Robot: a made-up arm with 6 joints.
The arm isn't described. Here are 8 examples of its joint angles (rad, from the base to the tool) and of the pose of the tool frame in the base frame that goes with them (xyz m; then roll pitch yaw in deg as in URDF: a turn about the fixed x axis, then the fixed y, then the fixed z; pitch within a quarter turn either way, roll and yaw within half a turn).
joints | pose
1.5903 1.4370 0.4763 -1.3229 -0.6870 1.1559 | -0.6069 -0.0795 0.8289 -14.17 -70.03 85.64
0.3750 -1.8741 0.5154 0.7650 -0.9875 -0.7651 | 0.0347 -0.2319 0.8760 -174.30 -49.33 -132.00
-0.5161 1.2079 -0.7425 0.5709 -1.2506 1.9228 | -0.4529 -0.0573 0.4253 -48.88 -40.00 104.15
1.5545 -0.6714 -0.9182 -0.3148 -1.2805 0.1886 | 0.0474 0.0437 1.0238 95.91 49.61 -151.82
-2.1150 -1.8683 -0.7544 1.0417 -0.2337 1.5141 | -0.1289 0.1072 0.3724 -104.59 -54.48 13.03
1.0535 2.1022 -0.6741 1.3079 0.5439 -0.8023 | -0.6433 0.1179 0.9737 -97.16 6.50 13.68
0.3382 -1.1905 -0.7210 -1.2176 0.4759 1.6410 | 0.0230 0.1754 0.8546 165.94 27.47 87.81
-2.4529 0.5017 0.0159 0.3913 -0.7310 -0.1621 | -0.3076 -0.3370 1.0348 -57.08 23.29 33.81
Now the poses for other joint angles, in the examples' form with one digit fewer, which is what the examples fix.
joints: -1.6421 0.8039 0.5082 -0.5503 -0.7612 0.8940
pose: -0.484 -0.272 0.820 -66.8 72.1 54.6
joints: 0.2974 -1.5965 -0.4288 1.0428 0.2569 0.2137
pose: 0.076 0.016 1.071 -25.1 9.6 -146.1
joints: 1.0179 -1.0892 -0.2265 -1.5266 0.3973 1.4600
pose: 0.073 0.088 0.886 -155.7 -28.2 85.5
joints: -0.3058 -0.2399 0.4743 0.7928 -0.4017 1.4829
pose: -0.071 -0.229 0.534 -53.7 -26.9 176.6
